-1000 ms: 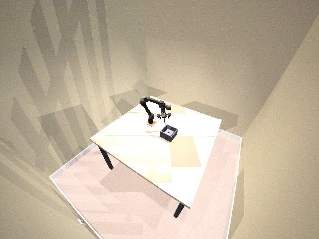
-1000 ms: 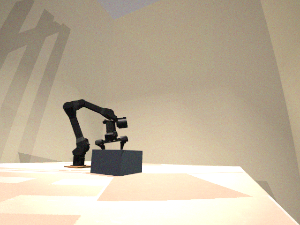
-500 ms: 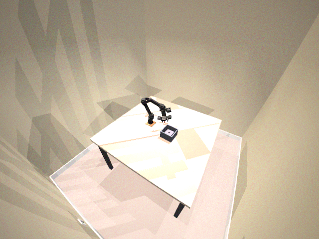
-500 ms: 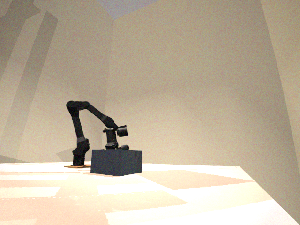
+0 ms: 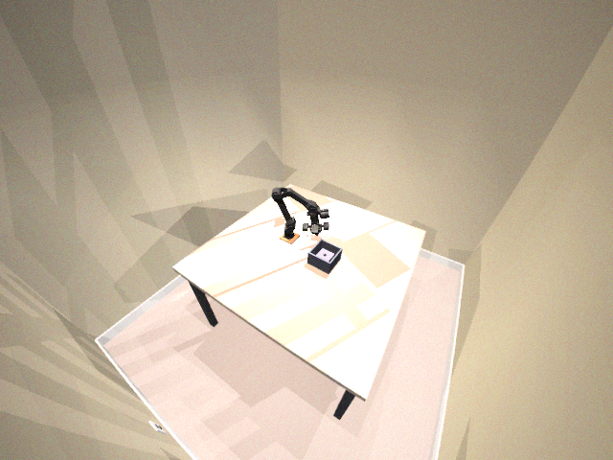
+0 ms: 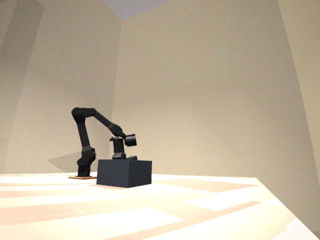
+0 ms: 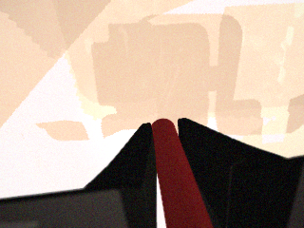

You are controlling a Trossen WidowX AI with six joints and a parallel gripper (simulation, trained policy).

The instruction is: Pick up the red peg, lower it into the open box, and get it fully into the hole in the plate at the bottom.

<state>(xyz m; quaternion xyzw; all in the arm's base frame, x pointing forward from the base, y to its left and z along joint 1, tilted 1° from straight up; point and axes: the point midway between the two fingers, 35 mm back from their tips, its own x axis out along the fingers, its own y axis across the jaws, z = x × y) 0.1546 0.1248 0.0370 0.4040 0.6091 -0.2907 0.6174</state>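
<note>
Now: the pale plate 180 mm ahead of my gripper tip, 170 mm to the right of it and 30 mm above it. Round my gripper tip: red peg: 10 mm behind, 30 mm above; dark blue box: 180 mm ahead, 170 mm to the right, 10 mm above.
</note>
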